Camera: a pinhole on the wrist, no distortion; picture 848 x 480 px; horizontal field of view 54.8 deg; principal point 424.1 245.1 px. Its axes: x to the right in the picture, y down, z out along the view. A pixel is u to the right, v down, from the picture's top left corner.
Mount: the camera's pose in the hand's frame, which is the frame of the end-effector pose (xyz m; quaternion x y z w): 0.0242 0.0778 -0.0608 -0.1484 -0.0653 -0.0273 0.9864
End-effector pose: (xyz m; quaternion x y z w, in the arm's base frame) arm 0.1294 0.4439 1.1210 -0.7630 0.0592 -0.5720 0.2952
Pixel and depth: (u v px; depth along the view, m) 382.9 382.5 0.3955
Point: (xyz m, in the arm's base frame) 0.4455 0.3600 0.9045
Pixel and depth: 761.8 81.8 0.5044
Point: 0.6459 0.4547 1.1112
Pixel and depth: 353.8 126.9 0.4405
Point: 0.4778 0.4940 0.9209
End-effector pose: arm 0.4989 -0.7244 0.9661 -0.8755 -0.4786 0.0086 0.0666
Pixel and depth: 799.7 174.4 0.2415
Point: 0.6451 -0.6842 0.7679
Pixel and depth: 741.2 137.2 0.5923
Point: 0.6926 -0.6091 0.4039
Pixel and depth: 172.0 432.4 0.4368
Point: 0.6483 -0.9847 0.6173
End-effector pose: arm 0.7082 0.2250 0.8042 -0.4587 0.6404 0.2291 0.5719
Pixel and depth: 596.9 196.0 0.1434
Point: 0.6593 0.3327 0.7247
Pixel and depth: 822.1 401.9 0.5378
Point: 0.6852 0.6783 0.4062
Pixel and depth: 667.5 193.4 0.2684
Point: 0.7052 0.4392 0.6561
